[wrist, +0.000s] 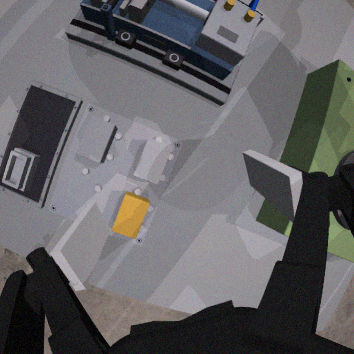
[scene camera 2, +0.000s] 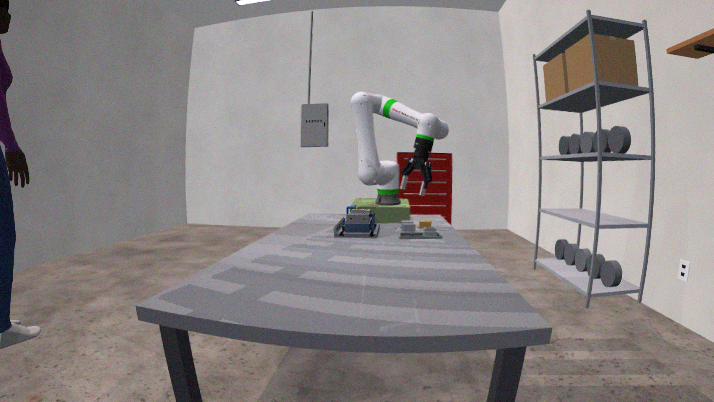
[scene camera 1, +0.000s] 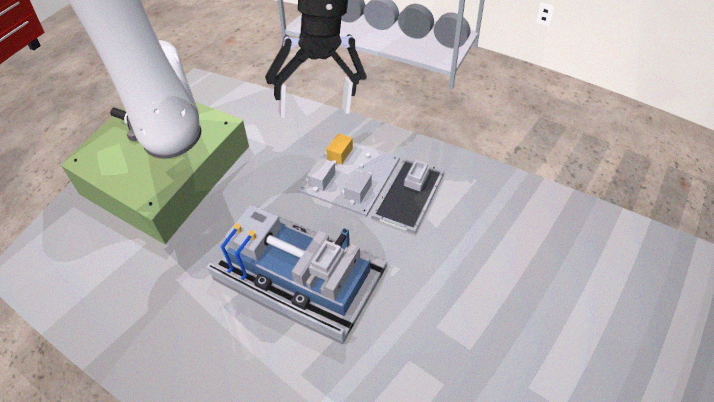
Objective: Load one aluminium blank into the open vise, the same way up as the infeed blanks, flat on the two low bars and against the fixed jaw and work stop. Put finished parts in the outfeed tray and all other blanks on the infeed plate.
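Pixels of known places: gripper, fingertip midpoint: (wrist: 172, 193) (scene camera 2: 411, 192) (scene camera 1: 313, 112); arm's base at its link origin: (scene camera 2: 387, 203).
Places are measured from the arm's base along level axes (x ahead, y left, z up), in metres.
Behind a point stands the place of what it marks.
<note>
My gripper (scene camera 1: 315, 114) {z 0.087, x 0.343, y 0.100 m} (scene camera 2: 413, 191) {z 0.087, x 0.343, y 0.100 m} (wrist: 172, 193) {z 0.087, x 0.343, y 0.100 m} is open and empty, high above the table on the robot-base side of the infeed plate. The blue vise (scene camera 1: 356, 286) {z -0.046, x 0.549, y -0.170 m} (scene camera 2: 358, 227) {z -0.056, x 0.550, y -0.160 m} (wrist: 172, 25) {z -0.038, x 0.404, y -0.127 m} holds a pocketed grey part (scene camera 1: 326, 257) {z 0.002, x 0.489, y -0.161 m} between its jaws; contact with the jaws is unclear. On the infeed plate (scene camera 1: 382, 172) {z -0.090, x 0.479, y 0.149 m} (wrist: 70, 172) {z -0.090, x 0.478, y 0.139 m} stand two plain grey blanks, one (scene camera 1: 321, 175) {z -0.054, x 0.369, y 0.059 m} (wrist: 154, 160) {z -0.054, x 0.357, y 0.076 m} nearer the base, the other (scene camera 1: 358, 187) {z -0.055, x 0.458, y 0.057 m} (wrist: 97, 142) {z -0.054, x 0.444, y 0.079 m} nearer the outfeed tray (scene camera 1: 395, 205) {z -0.092, x 0.539, y 0.070 m} (wrist: 45, 120) {z -0.092, x 0.549, y 0.072 m}. An orange-yellow block (scene camera 1: 340, 149) {z -0.054, x 0.374, y 0.149 m} (scene camera 2: 425, 224) {z -0.069, x 0.384, y 0.166 m} (wrist: 131, 215) {z -0.055, x 0.362, y 0.165 m} stands at a plate corner. Another pocketed part (scene camera 1: 415, 182) {z -0.071, x 0.563, y 0.132 m} lies in the tray.
The green robot base (scene camera 1: 205, 200) {z -0.096, x 0.123, y -0.074 m} (scene camera 2: 397, 214) {z -0.050, x 0.129, y 0.046 m} (wrist: 317, 120) {z -0.026, x 0.121, y -0.086 m} stands at the table end. Blue hoses (scene camera 1: 240, 255) {z -0.039, x 0.320, y -0.200 m} rise from the vise's end. Small white pins stand around the blanks. A shelf rack (scene camera 1: 456, 45) (scene camera 2: 597, 125) stands beyond the table. A person (scene camera 2: 6, 210) is at the left edge.
</note>
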